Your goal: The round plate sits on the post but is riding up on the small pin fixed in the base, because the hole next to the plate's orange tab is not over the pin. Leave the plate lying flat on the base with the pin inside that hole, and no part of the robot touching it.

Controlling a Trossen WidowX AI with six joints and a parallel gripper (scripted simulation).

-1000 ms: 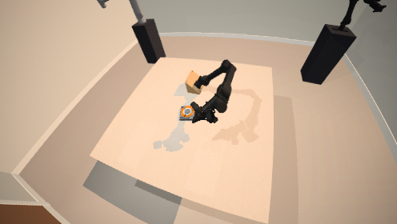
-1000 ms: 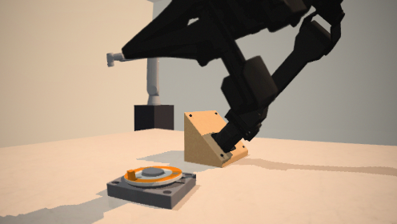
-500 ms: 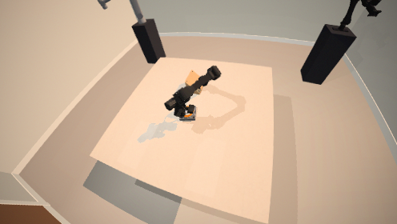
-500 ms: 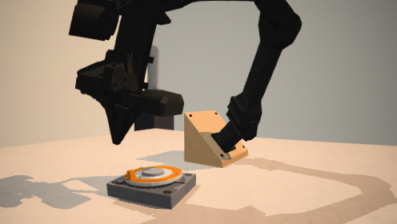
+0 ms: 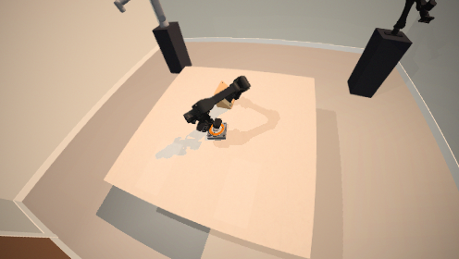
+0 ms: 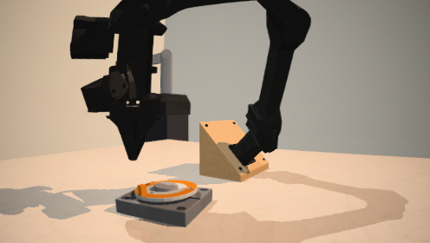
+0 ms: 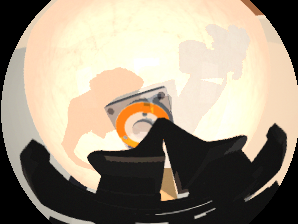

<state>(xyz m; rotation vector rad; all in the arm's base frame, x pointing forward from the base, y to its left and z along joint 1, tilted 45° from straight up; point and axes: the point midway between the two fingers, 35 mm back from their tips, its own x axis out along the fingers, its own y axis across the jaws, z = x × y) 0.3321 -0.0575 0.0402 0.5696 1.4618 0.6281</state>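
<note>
My gripper tip is now 60 mm above the dark grey square base, 50 mm past it and 20 mm to the right of it.
</note>
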